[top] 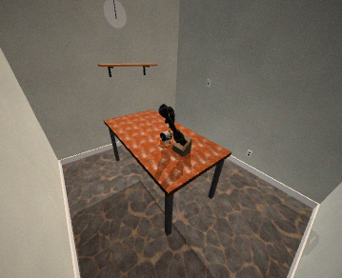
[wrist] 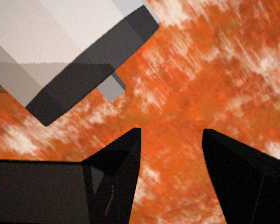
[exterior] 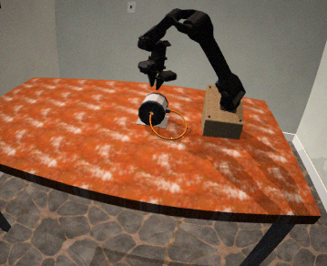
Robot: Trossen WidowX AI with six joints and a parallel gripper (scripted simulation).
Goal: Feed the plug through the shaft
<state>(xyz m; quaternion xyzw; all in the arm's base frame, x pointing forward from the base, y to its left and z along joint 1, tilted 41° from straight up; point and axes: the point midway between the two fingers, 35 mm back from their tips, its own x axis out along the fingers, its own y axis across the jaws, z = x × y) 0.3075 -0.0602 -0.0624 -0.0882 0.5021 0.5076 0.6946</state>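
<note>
Now: hand 2 cm past the grey plug, 4 cm to the right of it and 8 cm above it.
</note>
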